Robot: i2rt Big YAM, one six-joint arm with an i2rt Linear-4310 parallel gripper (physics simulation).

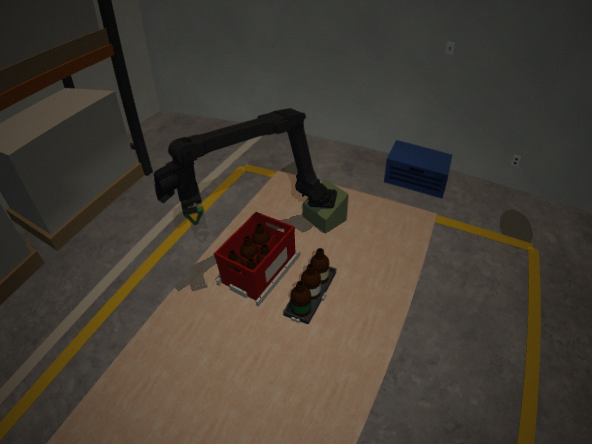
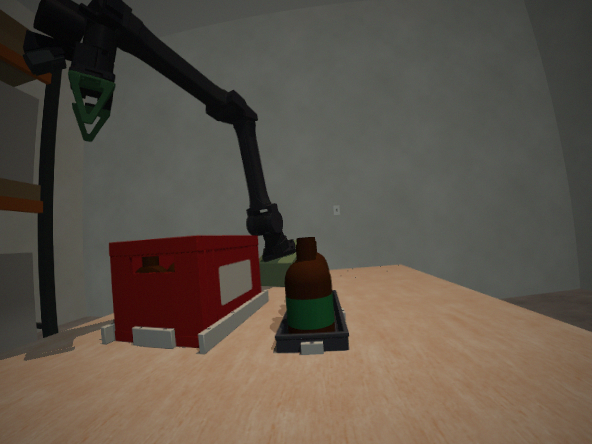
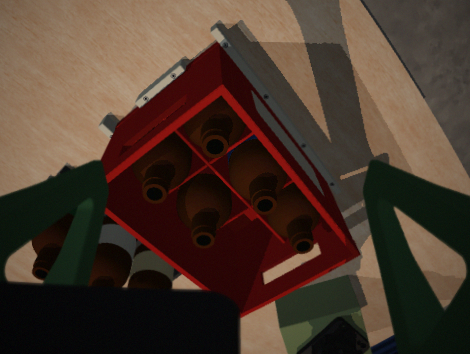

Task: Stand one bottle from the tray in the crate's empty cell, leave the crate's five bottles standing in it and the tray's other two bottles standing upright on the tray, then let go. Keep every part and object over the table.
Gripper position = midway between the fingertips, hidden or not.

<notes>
In view: my gripper (image 2: 87, 133), a cream-labelled bottle (image 3: 148, 270), a green-labelled bottle (image 2: 308, 286), a pale rail (image 2: 208, 338) and a grey stop (image 2: 155, 337).
The green-labelled bottle also shows in image 3 (image 3: 47, 245). My gripper is seen too in image 3 (image 3: 235, 174).
</notes>
